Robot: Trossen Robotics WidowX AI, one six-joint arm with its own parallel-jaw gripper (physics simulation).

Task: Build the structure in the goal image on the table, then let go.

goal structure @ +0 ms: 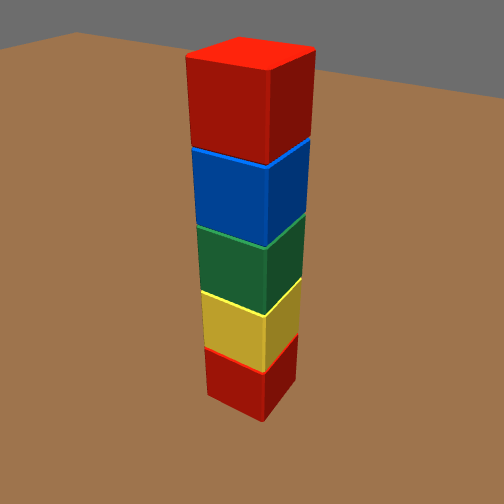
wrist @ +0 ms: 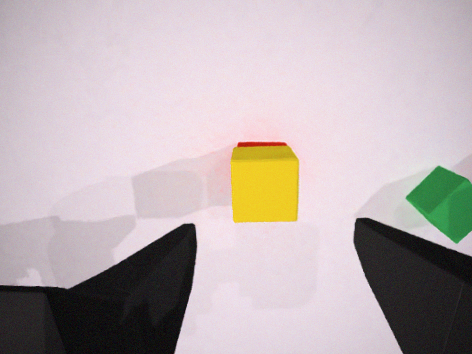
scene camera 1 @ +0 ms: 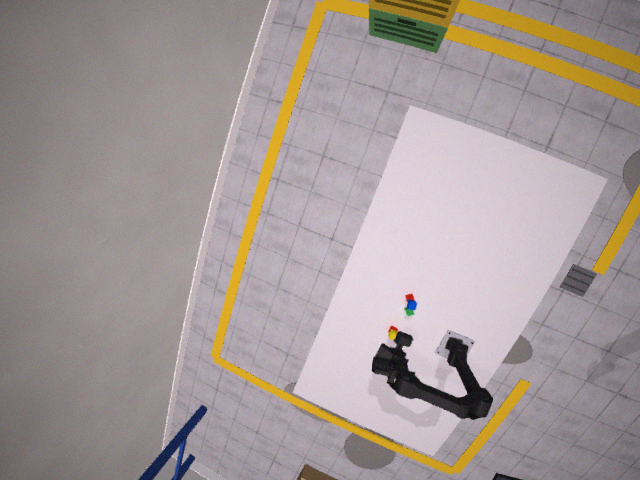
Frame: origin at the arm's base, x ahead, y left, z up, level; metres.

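Seen in the pictures: gripper, fingertip midpoint: (wrist: 275, 232) (scene camera 1: 394, 341); arm's base, origin of the base link: (scene camera 1: 454, 344).
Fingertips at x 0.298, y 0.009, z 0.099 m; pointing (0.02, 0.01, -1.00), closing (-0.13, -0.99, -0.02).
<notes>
Offsets run from my fingertips to a thing's top centre. Level surfaces: height alone.
A yellow cube {dx +0.000, dy +0.001, dz -0.043 m} (scene camera 1: 392, 335) (wrist: 265, 190) sits close against a red cube {dx -0.004, dy +0.001, dz -0.075 m} (scene camera 1: 392, 328) (wrist: 262, 144), which is mostly hidden behind it in the wrist view; whether one rests on the other I cannot tell. My gripper (wrist: 275, 232) is open, its fingers wide apart and clear of the yellow cube, which lies beyond the fingertips. In the scene view the gripper is beside these two cubes. A green cube {dx -0.047, dy -0.123, dz -0.075 m} (scene camera 1: 409, 312) (wrist: 442, 202), a blue cube {dx -0.040, dy -0.169, dz -0.042 m} (scene camera 1: 412, 304) and another red cube {dx -0.034, dy -0.182, dz -0.075 m} (scene camera 1: 409, 297) form a close group farther up the table.
The white table {dz -0.108 m} (scene camera 1: 465, 217) carries the arm's base plate (scene camera 1: 467, 343) to the right of the cubes. The table's left edge runs near the yellow and red cubes. A green and yellow crate stack (scene camera 1: 405, 31) stands on the floor beyond the table.
</notes>
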